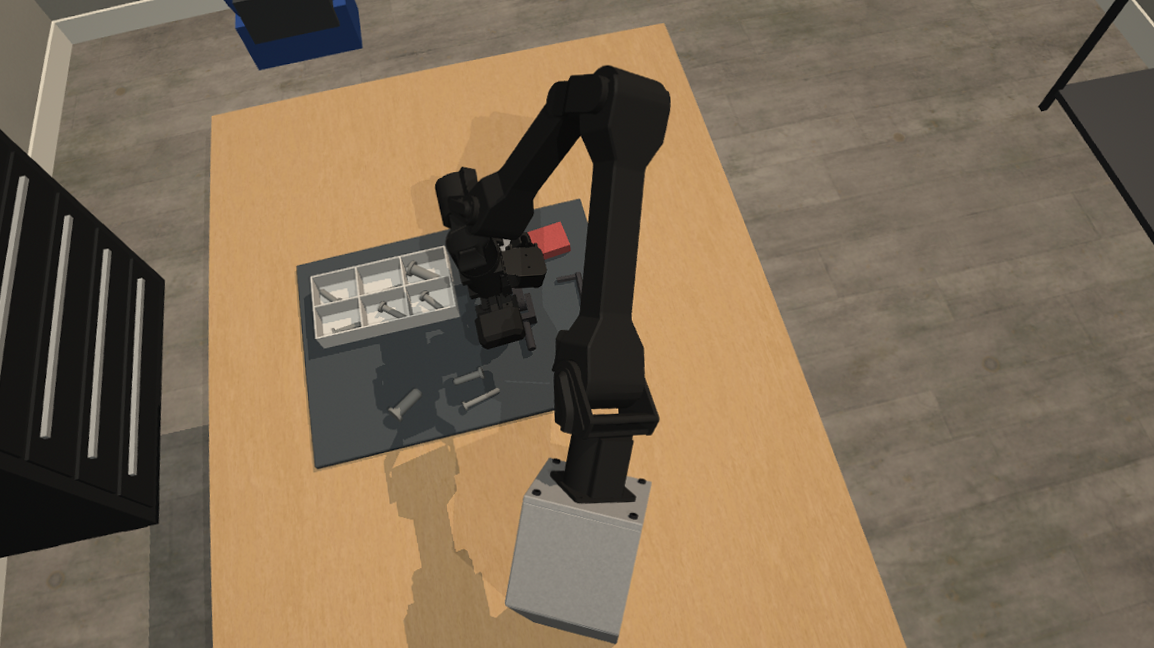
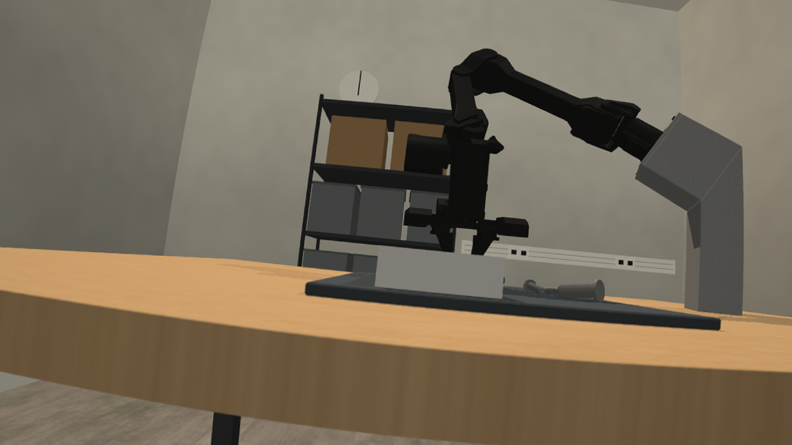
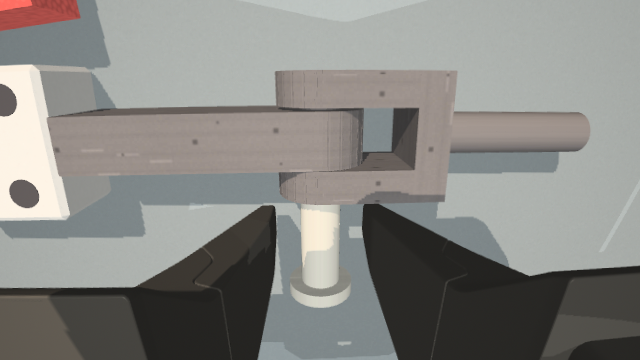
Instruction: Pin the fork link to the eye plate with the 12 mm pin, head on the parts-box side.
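Now: hand 30 mm to the left of the grey eye plate and 30 mm above it. Also, from my hand: long strip (40 mm behind, 110 mm to the right, 40 mm below); then dark mat (30 mm ahead, 60 mm to the left, 50 mm below); then mount block (70 mm ahead, 60 mm to the right, 20 mm below).
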